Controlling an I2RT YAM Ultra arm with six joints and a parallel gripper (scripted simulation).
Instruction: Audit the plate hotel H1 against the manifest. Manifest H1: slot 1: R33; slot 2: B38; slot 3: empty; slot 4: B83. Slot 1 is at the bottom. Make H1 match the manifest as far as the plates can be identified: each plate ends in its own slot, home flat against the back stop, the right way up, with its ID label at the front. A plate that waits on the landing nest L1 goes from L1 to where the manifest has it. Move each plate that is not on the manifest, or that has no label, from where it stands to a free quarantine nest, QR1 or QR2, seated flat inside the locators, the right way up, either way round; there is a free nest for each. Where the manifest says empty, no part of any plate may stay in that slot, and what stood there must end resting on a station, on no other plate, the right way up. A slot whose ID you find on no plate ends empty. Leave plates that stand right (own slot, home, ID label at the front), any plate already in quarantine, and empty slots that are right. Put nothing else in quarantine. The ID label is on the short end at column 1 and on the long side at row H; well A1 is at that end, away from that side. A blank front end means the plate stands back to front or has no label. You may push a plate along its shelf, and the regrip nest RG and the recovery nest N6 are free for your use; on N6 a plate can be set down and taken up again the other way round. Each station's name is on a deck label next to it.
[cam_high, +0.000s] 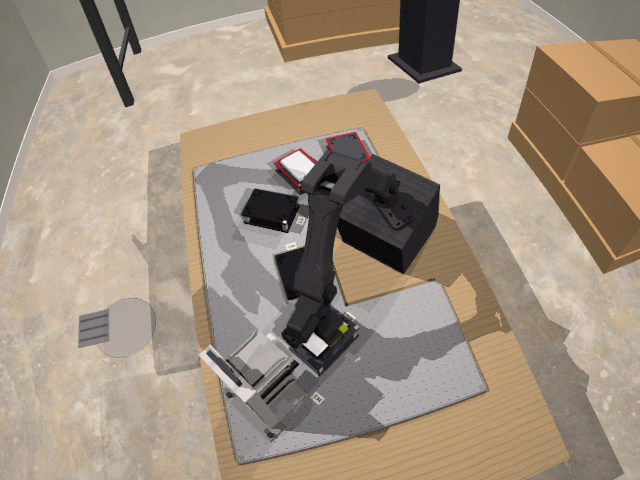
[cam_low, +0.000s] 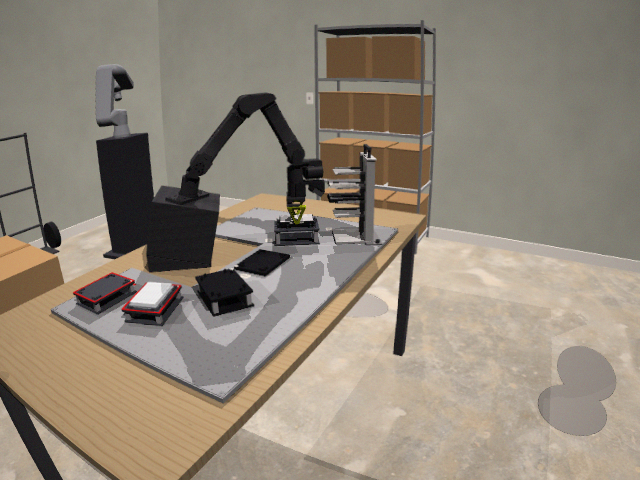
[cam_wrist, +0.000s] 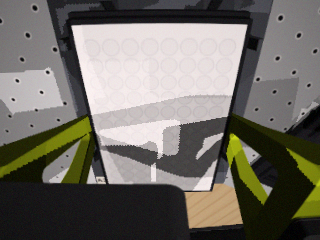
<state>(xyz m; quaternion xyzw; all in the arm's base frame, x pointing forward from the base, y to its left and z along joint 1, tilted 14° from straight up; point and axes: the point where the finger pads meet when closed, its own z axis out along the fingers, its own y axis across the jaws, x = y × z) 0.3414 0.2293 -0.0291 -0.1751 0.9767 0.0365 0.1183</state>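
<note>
My hand is 3 cm above the regrip nest. Also, from my hand: RG deck label 10 cm behind, 4 cm to the right, 8 cm below; H1 deck label 9 cm ahead, 14 cm to the left, 8 cm below; dark well plate 17 cm ahead, 6 cm to the left, 8 cm above.
</note>
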